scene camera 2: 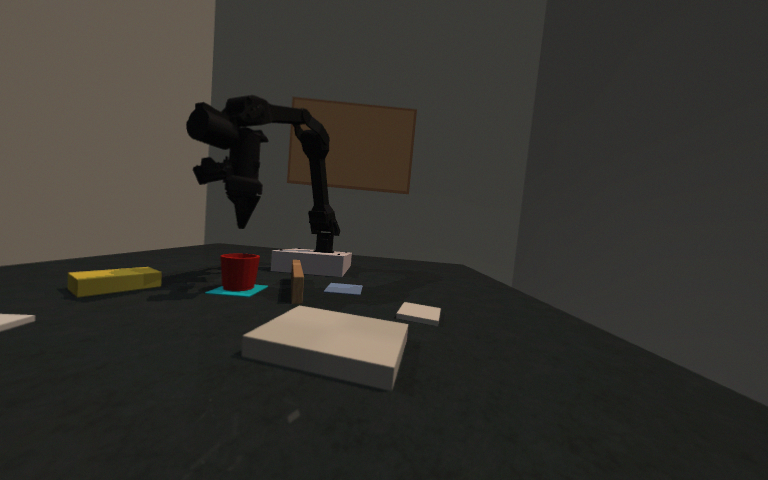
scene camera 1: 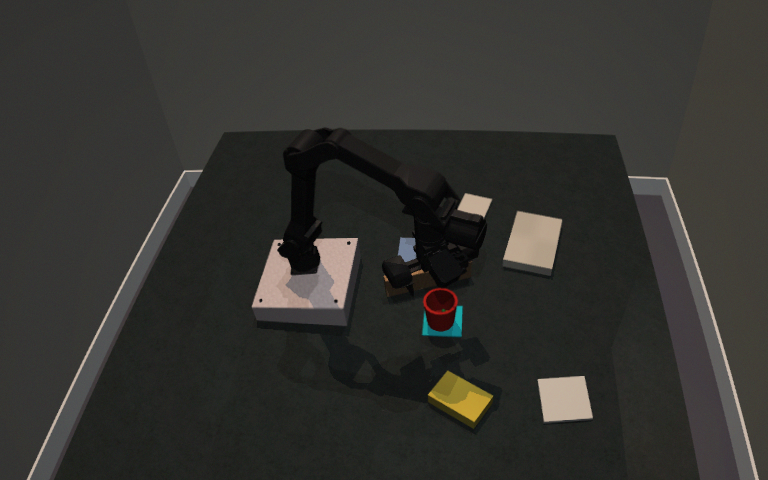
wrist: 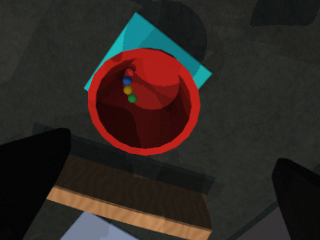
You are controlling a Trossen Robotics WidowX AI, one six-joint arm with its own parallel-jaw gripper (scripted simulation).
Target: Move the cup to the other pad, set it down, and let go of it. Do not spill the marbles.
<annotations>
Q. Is my gripper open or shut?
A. Open.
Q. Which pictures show my gripper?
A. Scene camera 2, scene camera 1 and the wrist view: all of them.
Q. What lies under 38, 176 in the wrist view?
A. My gripper.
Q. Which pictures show the red cup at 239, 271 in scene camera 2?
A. Scene camera 2, scene camera 1 and the wrist view: all of them.
</annotations>
